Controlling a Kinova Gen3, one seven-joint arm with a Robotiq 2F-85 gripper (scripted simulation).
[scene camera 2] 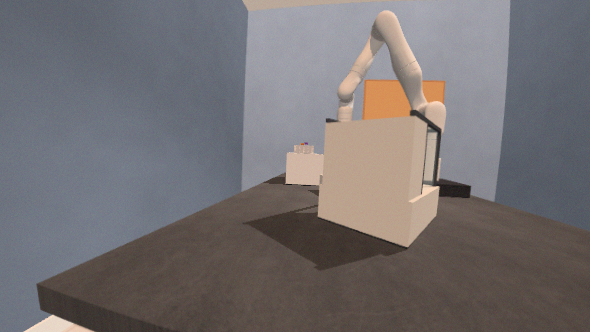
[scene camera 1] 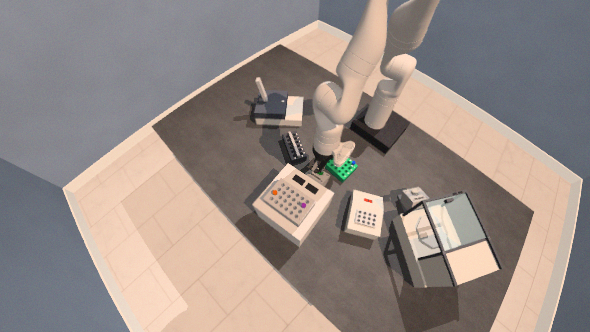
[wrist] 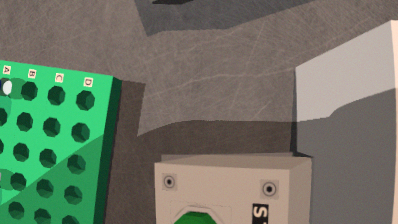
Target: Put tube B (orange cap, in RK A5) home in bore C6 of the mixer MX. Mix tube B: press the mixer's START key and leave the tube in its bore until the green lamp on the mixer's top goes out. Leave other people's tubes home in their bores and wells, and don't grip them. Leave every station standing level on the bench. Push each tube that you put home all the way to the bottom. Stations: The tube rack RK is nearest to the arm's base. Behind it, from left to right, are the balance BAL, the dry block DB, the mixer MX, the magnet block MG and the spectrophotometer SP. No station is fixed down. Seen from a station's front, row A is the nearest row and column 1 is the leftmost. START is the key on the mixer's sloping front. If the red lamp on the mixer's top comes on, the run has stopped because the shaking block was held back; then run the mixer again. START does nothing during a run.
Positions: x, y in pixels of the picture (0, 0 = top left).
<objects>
spectrophotometer: scene camera 1 280, 109; not seen in scene camera 2 (hidden by a balance); not seen in the wrist view (out of frame)
balance: scene camera 2 373, 170; scene camera 1 445, 243; not seen in the wrist view (out of frame)
</objects>
